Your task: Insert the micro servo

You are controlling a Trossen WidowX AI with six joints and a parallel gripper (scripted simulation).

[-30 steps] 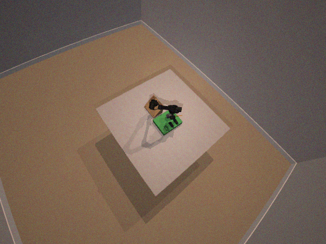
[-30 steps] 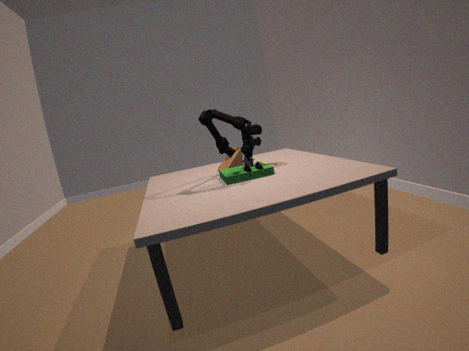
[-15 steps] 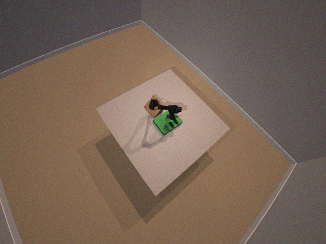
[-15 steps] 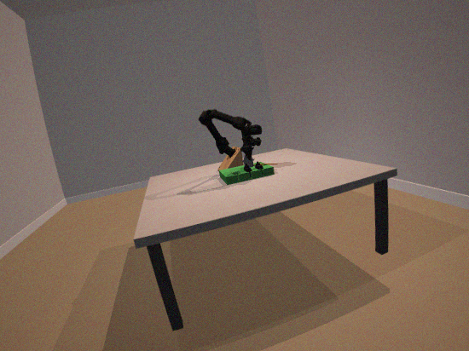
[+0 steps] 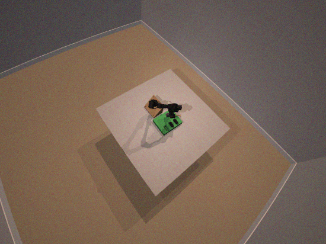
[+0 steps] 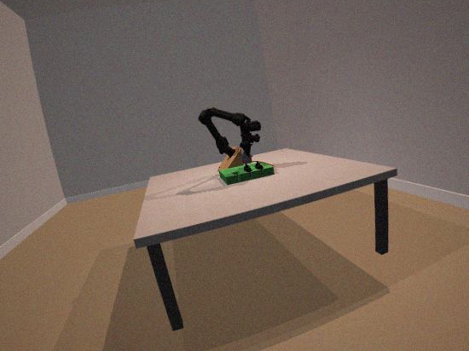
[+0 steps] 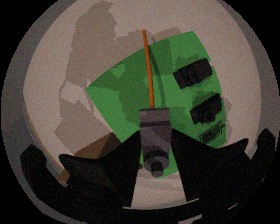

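The green deck is 9 cm below my gripper tip and 5 cm to the right of it.
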